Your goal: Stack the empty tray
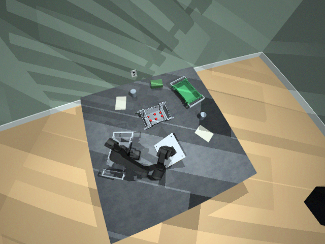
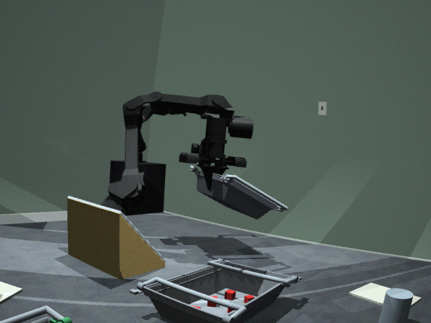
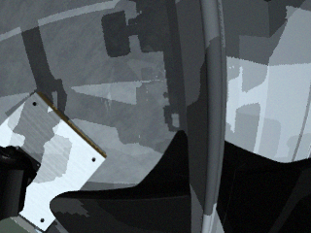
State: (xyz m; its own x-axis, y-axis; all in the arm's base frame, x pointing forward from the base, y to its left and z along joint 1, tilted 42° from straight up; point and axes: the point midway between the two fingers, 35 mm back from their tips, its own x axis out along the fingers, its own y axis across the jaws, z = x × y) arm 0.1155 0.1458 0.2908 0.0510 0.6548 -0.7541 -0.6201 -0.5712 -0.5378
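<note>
Now: gripper tip 5 cm short of the grey tray and 6 cm to the right of it. From my gripper tip the other things lie so: green block 57 cm ahead, 56 cm to the right, 16 cm below.
</note>
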